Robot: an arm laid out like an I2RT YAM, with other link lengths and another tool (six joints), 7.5 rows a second.
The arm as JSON. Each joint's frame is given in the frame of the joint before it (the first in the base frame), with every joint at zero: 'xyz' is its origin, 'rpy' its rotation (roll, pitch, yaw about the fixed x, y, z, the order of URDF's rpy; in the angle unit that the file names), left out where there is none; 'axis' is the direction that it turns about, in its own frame. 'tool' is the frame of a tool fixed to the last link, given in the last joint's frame.
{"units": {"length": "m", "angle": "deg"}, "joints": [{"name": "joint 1", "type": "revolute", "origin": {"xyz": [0.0, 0.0, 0.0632]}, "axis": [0.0, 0.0, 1.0]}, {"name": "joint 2", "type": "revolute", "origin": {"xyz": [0.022, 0.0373, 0.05], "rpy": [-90.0, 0.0, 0.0]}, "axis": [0.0, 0.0, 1.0]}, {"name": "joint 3", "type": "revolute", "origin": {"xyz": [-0.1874, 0.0, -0.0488], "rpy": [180.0, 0.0, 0.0]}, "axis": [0.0, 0.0, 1.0]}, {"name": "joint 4", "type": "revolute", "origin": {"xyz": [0.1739, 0.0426, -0.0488]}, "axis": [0.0, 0.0, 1.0]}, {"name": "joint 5", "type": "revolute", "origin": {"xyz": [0.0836, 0.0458, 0.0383], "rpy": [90.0, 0.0, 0.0]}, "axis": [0.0, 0.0, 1.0]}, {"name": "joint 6", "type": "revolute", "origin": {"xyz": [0.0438, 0.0, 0.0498], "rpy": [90.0, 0.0, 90.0]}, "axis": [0.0, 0.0, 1.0]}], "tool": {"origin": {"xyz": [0.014, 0.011, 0.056], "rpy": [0.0, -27.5, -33.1]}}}
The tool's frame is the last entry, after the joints.
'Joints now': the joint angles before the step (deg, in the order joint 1, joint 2, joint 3, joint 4, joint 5, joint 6). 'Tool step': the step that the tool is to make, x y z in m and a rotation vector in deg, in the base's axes. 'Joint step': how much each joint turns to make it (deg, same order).
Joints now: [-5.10 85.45 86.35 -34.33 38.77 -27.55]
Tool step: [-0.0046 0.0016 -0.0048 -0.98 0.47 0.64]
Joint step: [0.30 -2.18 -4.03 2.31 0.27 -1.33]
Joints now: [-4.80 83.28 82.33 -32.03 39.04 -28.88]
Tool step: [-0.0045 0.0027 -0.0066 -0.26 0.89 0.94]
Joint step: [0.40 -1.88 -3.49 1.21 -0.27 -0.74]
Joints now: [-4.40 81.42 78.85 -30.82 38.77 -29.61]
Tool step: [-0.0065 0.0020 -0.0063 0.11 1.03 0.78]
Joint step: [0.18 -2.13 -3.16 0.24 -0.51 -0.39]
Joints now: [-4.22 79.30 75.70 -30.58 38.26 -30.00]
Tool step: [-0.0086 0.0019 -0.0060 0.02 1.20 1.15]
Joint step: [0.06 -2.87 -3.58 0.04 -0.86 -0.86]
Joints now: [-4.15 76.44 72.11 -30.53 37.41 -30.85]
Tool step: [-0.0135 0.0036 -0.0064 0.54 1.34 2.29]
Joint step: [0.02 -4.75 -4.57 -0.86 -2.11 -1.18]
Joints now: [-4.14 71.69 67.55 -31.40 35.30 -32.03]
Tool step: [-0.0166 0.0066 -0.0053 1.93 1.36 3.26]
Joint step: [0.20 -5.71 -3.55 -3.43 -3.55 -0.40]
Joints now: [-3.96 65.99 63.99 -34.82 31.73 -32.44]
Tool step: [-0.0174 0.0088 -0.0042 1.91 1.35 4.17]
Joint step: [0.55 -6.22 -2.98 -4.29 -3.98 -0.86]
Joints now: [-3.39 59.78 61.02 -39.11 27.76 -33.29]
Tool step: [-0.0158 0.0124 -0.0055 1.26 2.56 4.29]
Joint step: [2.24 -4.81 -1.58 -5.63 -2.32 -0.44]
